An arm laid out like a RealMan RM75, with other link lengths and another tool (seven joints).
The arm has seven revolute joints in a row. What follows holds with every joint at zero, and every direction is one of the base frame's. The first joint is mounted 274.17 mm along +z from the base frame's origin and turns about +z. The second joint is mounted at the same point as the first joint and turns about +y. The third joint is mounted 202.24 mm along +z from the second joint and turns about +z. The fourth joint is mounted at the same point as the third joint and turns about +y. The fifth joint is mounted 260.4 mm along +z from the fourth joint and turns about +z. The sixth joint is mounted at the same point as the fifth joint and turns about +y. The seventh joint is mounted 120.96 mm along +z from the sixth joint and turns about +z. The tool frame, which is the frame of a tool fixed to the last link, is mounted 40 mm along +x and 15 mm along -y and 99 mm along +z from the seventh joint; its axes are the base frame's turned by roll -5.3, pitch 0 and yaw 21.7 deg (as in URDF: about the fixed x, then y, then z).
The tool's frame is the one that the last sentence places.
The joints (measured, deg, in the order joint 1, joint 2, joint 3, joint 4, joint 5, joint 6, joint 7), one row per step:
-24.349, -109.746, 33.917, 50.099, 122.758, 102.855, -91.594
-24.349, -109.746, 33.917, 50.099, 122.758, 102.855, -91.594
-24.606, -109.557, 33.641, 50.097, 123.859, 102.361, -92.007
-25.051, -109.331, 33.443, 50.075, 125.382, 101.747, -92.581
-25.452, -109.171, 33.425, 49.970, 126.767, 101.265, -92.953
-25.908, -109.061, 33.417, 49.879, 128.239, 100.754, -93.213
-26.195, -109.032, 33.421, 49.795, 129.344, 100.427, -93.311
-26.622, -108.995, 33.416, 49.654, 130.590, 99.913, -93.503
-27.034, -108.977, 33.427, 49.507, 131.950, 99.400, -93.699
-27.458, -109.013, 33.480, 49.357, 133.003, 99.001, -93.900
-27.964, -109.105, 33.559, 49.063, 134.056, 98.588, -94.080
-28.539, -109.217, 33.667, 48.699, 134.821, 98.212, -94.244
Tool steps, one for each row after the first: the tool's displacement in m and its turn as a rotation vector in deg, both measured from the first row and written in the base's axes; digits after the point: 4 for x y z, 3 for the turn. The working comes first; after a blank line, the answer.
Tool pose at each row, in the base's axes (x y z in m, rotation vector in deg; the steps are taken from these numbers as rounded here):
-0.2519, 0.3740, 0.1208, -164.474, -14.729, -21.357
-0.2519, 0.3740, 0.1208, -164.474, -14.729, -21.357
-0.2557, 0.3757, 0.1215, -164.373, -15.712, -19.838
-0.2599, 0.3780, 0.1216, -164.457, -16.887, -17.763
-0.2635, 0.3795, 0.1205, -164.763, -17.759, -15.907
-0.2668, 0.3811, 0.1191, -165.095, -18.423, -13.933
-0.2693, 0.3816, 0.1175, -165.407, -18.866, -12.511
-0.2720, 0.3831, 0.1159, -165.631, -19.382, -10.881
-0.2751, 0.3843, 0.1141, -165.905, -19.970, -9.115
-0.2768, 0.3856, 0.1120, -166.192, -20.357, -7.826
-0.2779, 0.3869, 0.1089, -166.589, -20.718, -6.684
-0.2776, 0.3886, 0.1057, -166.979, -20.850, -5.971

0.0000, 0.0000, 0.0000, 0.000, 0.000, 0.000
-0.0038, 0.0017, 0.0007, 0.011, 0.948, 0.811
-0.0080, 0.0040, 0.0008, -0.190, 2.257, 1.766
-0.0116, 0.0055, -0.0003, -0.588, 3.439, 2.456
-0.0149, 0.0071, -0.0017, -0.994, 4.716, 3.011
-0.0174, 0.0076, -0.0033, -1.366, 5.634, 3.370
-0.0201, 0.0091, -0.0049, -1.678, 6.686, 3.811
-0.0232, 0.0103, -0.0067, -2.069, 7.818, 4.297
-0.0249, 0.0116, -0.0088, -2.444, 8.642, 4.605
-0.0260, 0.0129, -0.0119, -2.926, 9.361, 4.859
-0.0257, 0.0146, -0.0151, -3.352, 9.812, 4.927

